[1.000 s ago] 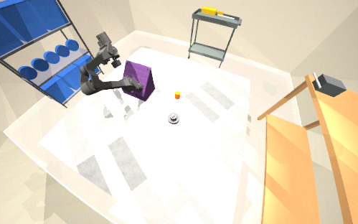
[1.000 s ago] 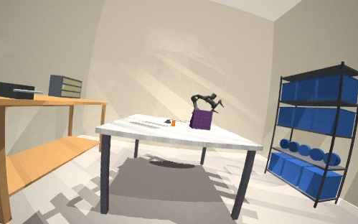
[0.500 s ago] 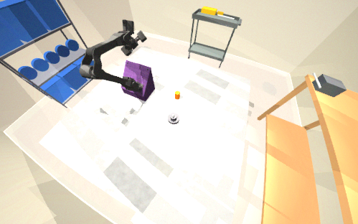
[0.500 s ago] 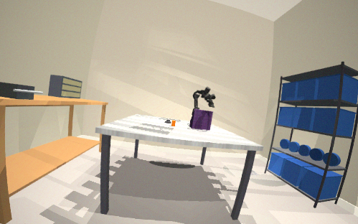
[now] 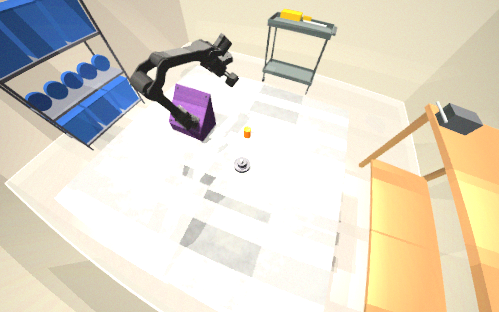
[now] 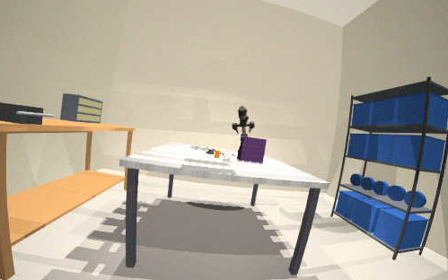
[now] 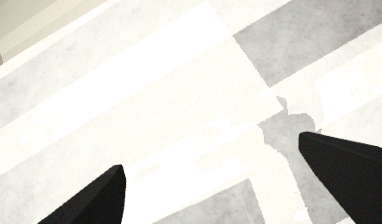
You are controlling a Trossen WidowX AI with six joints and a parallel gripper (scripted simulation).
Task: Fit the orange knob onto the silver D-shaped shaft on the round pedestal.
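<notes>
The orange knob is 20 cm below my gripper tip, 19 cm ahead of it and 10 cm to the right of it. Round my gripper tip: pedestal (29 cm to the right, 27 cm ahead, 21 cm below).
</notes>
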